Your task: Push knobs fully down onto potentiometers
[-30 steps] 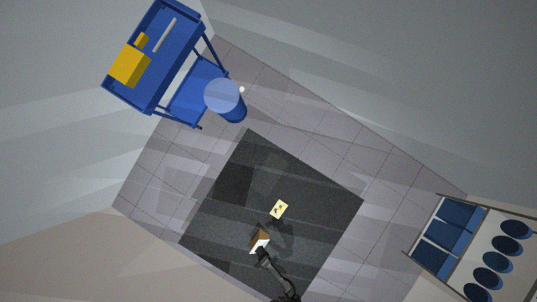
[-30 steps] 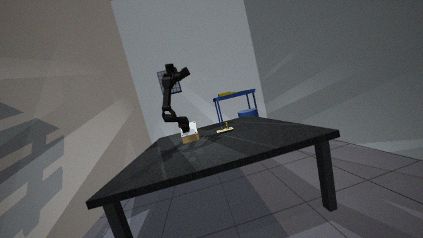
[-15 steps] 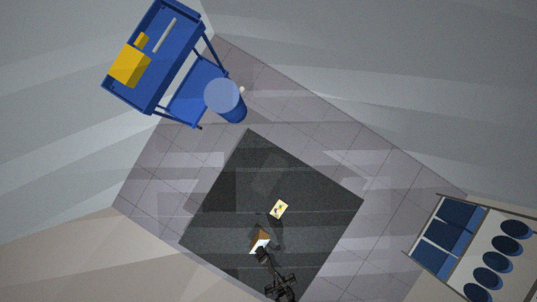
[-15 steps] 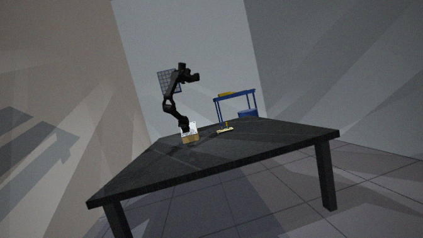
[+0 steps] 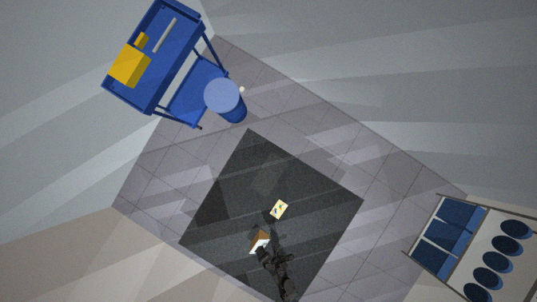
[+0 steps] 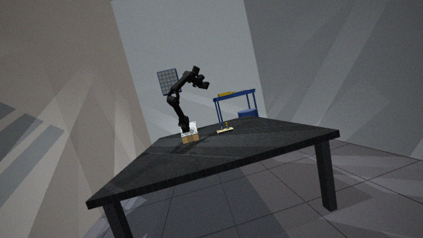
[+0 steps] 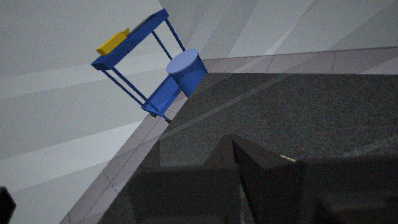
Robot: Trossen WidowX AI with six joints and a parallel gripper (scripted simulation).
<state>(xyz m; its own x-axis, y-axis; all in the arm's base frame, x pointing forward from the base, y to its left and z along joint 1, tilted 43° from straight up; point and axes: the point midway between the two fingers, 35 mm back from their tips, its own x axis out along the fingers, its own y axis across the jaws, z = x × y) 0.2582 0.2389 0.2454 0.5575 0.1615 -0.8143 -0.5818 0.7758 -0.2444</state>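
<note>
My gripper tip is now 360 mm above the blue knob, 60 mm short of it and 20 mm to the right of it. Also, from my gripper tip: orange knob (370 mm below, 110 mm ahead).
</note>
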